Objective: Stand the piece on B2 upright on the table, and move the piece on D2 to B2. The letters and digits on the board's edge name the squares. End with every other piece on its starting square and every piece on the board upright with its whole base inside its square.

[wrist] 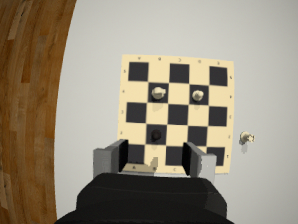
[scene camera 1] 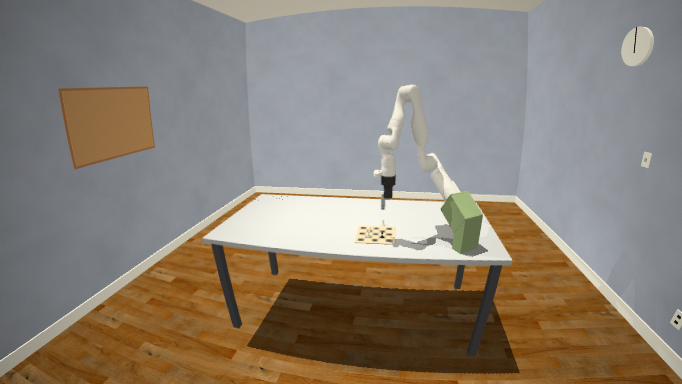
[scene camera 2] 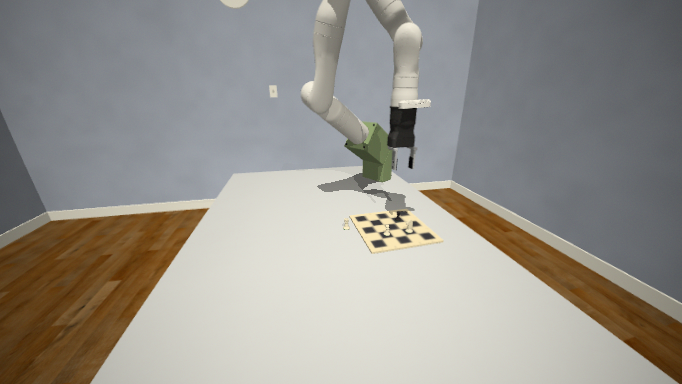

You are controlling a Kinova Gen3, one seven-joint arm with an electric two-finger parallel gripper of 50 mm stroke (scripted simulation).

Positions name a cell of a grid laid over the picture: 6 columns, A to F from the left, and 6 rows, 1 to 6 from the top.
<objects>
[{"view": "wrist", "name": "my gripper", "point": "D5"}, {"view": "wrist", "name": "small chessboard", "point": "E4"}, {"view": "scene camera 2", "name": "my gripper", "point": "D3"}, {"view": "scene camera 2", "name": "small chessboard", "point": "D4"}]
</objects>
